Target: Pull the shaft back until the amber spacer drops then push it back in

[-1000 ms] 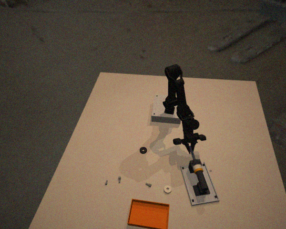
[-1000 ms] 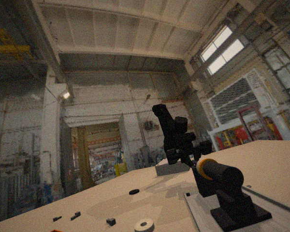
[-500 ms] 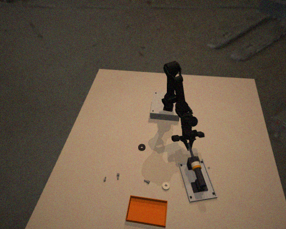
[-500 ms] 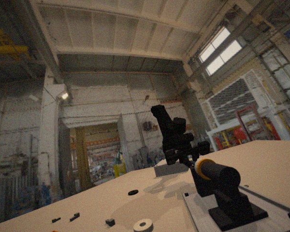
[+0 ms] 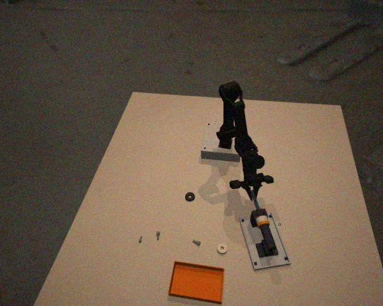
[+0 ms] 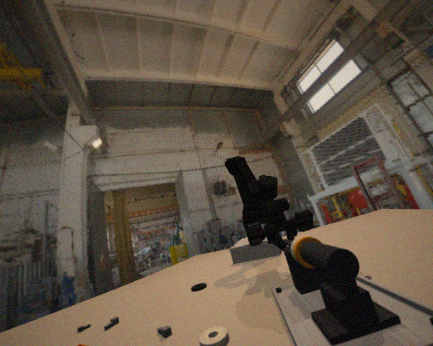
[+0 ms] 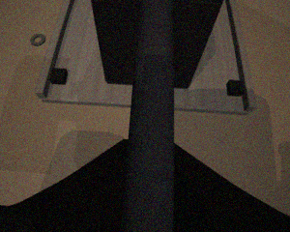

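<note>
Now: gripper tip 50 mm short of the dark shaft, 20 mm to the right of it and 20 mm below it. From my gripper tip the other things lie so: orange tray: 390 mm ahead, 160 mm to the right, 50 mm below; then white spacer: 100 mm ahead, 50 mm to the left, 20 mm above; then amber spacer: 120 mm ahead, 50 mm to the left, 20 mm above.
</note>
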